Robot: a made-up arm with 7 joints. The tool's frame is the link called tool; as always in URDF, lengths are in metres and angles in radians.
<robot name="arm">
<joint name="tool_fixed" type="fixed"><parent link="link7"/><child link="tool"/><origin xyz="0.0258 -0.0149 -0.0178" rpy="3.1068 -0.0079 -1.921"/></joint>
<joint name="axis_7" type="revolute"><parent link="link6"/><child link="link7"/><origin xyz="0.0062 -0.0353 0.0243" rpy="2.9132 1.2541 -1.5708"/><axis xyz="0 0 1"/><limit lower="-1.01" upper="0.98"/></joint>
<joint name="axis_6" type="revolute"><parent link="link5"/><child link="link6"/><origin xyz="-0.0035 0.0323 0.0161" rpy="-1.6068 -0.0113 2.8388"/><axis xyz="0 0 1"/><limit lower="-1.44" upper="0.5"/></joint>
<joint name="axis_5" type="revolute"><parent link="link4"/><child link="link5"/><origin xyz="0.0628 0.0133 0.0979" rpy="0.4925 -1.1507 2.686"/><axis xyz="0 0 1"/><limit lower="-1.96" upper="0.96"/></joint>
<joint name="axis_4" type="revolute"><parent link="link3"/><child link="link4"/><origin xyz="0.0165 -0.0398 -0.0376" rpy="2.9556 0.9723 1.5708"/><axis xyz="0 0 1"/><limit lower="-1.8" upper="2.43"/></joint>
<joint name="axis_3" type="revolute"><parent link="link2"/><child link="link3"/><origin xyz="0.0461 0.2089 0.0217" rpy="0.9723 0.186 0.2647"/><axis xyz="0 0 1"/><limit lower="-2.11" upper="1.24"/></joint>
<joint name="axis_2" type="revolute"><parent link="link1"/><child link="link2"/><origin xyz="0.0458 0.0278 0.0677" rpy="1.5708 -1.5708 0"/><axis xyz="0 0 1"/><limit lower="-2.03" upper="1.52"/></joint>
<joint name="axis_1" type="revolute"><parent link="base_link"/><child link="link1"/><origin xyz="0.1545 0.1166 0.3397" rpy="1.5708 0 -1.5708"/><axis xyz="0 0 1"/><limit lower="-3.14" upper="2.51"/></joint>
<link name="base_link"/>
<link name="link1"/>
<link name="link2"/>
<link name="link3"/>
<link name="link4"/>
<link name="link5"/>
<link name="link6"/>
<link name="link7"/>
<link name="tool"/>
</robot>
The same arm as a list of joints. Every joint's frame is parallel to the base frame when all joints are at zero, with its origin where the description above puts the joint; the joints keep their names.
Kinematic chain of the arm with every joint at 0, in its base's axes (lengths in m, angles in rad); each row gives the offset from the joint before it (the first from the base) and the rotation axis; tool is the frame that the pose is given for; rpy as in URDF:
axis_1: xyz 0.1545 0.1166 0.3397 axis -x
axis_2: xyz -0.0677 -0.0458 0.0278 axis -z
axis_3: xyz -0.0461 0.2089 -0.0217 axis -0.316686 -0.770165 -0.553675
axis_4: xyz -0.0037 0.0100 0.0562 axis +z
axis_5: xyz 0.0036 0.0641 0.0979 axis 0.175295 0.916575 0.35939
axis_6: xyz 0.0344 0.0075 0.0088 axis -0.829312 0.303304 -0.469307
axis_7: xyz -0.0119 0.0414 -0.0040 axis -y
tool: xyz 0.0297 0.0178 0.0019 rpy -1.6381 1.3318 -0.0335
Joint limits (rad, base to tool): -3.1400..2.5100 -2.0300..1.5200 -2.1100..1.2400 -1.8000..2.4300 -1.9600..0.9600 -1.4400..0.5000 -1.0100..0.9800

